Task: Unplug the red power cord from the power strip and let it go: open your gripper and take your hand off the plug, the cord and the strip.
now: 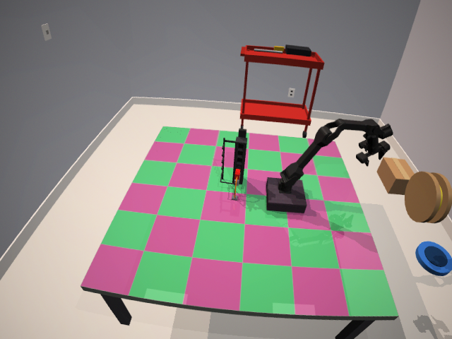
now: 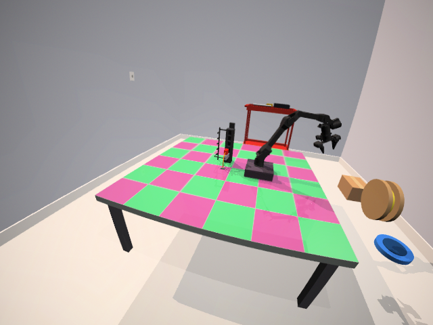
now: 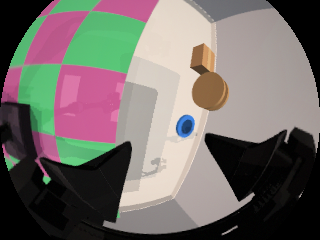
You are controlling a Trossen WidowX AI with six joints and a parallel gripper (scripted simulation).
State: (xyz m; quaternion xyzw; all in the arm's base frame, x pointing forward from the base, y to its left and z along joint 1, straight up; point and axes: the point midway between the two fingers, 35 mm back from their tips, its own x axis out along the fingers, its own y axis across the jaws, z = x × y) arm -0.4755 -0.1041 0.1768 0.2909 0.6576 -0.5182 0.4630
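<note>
The red plug lies 750 mm ahead of my gripper tip, 60 mm to the left of it and 90 mm below it.
</note>
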